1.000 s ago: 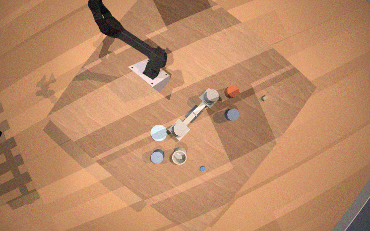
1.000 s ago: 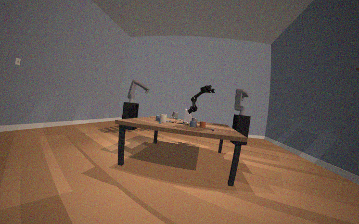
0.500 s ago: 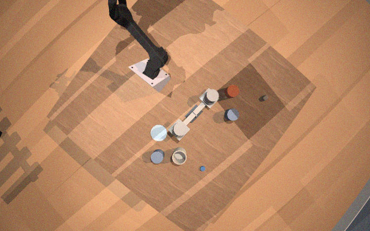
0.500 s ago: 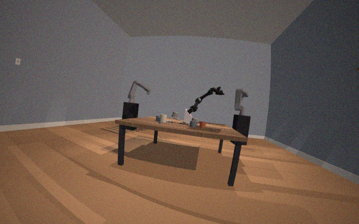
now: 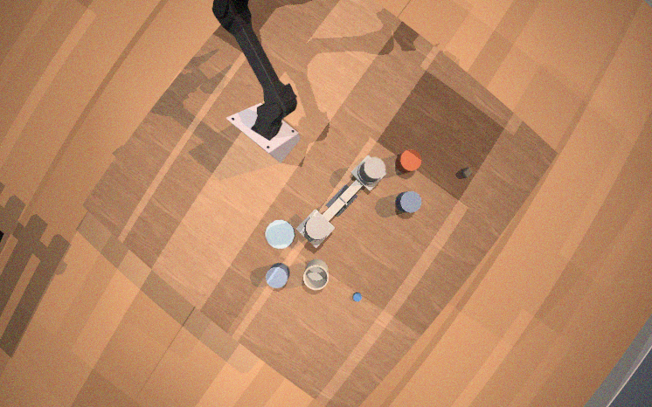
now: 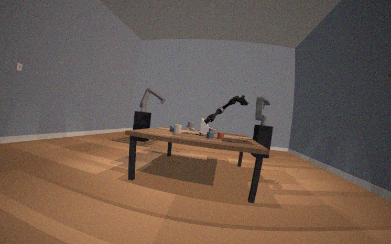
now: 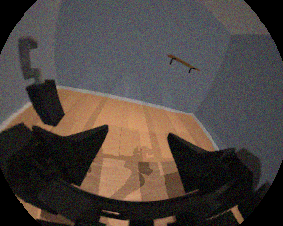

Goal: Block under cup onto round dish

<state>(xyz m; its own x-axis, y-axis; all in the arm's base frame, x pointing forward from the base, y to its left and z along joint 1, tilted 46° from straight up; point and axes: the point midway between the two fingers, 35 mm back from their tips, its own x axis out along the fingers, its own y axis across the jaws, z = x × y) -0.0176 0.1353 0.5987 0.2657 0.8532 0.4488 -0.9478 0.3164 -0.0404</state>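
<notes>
My gripper tip is 30 cm short of the small pale block, 48 cm to the left of it and 42 cm above it. From my gripper tip the other things lie so: round dish (15 cm ahead, 82 cm to the right, 45 cm below); orange cylinder (38 cm ahead, 39 cm to the right, 42 cm below); beige cup (32 cm ahead, 86 cm to the right, 42 cm below).
</notes>
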